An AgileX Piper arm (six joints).
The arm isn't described. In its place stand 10 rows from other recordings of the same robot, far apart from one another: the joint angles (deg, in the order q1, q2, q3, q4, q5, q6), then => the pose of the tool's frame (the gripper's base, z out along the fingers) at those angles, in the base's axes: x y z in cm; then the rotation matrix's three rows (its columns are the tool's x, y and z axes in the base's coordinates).
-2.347, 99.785, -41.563, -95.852, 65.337, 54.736 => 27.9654 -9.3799 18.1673; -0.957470 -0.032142 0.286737; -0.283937 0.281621 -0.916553; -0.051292 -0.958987 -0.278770
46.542, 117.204, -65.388, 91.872, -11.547, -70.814 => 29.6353 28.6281 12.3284; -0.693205 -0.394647 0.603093; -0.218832 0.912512 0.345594; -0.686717 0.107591 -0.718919
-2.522, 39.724, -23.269, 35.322, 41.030, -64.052 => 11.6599 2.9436 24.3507; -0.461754 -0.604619 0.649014; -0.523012 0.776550 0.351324; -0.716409 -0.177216 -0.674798
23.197, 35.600, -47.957, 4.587, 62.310, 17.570 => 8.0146 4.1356 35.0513; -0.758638 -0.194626 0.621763; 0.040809 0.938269 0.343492; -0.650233 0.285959 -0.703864
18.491, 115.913, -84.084, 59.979, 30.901, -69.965 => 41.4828 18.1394 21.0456; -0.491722 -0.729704 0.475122; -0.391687 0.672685 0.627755; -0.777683 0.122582 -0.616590
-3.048, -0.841, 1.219, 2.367, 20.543, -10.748 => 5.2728 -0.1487 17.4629; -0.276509 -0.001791 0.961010; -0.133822 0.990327 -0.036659; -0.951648 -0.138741 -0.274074
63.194, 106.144, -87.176, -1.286, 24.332, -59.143 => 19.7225 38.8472 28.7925; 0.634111 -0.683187 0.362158; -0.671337 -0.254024 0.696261; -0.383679 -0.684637 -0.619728
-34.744, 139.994, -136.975, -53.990, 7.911, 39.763 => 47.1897 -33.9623 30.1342; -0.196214 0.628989 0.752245; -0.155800 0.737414 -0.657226; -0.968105 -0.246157 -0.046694
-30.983, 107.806, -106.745, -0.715, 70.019, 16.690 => 34.9807 -21.1289 33.6027; -0.604756 0.719469 0.341519; 0.693329 0.686618 -0.218747; -0.391875 0.104497 -0.914065
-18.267, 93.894, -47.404, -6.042, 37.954, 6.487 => 26.1157 -9.2406 16.3235; -0.922945 0.352008 0.155764; 0.336117 0.934197 -0.119586; -0.187610 -0.058017 -0.980529
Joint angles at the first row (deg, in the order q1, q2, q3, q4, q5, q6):
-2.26, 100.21, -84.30, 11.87, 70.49, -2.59
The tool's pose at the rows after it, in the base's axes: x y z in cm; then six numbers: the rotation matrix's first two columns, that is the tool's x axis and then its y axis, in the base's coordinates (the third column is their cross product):
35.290 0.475 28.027 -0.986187 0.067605 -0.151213 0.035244 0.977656 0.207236
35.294 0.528 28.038 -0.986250 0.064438 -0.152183 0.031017 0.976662 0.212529
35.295 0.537 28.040 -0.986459 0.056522 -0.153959 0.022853 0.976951 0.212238
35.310 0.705 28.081 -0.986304 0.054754 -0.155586 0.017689 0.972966 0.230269
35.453 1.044 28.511 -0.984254 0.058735 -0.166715 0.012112 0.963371 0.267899
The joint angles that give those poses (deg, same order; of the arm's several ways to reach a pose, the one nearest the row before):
-2.26, 100.21, -84.30, 12.58, 70.49, -2.59
-2.26, 100.21, -84.30, 12.94, 70.49, -2.90
-2.26, 100.21, -84.30, 13.00, 70.49, -3.38
-2.26, 100.21, -84.31, 14.16, 70.49, -3.89
-2.26, 100.21, -85.04, 16.52, 70.68, -4.42

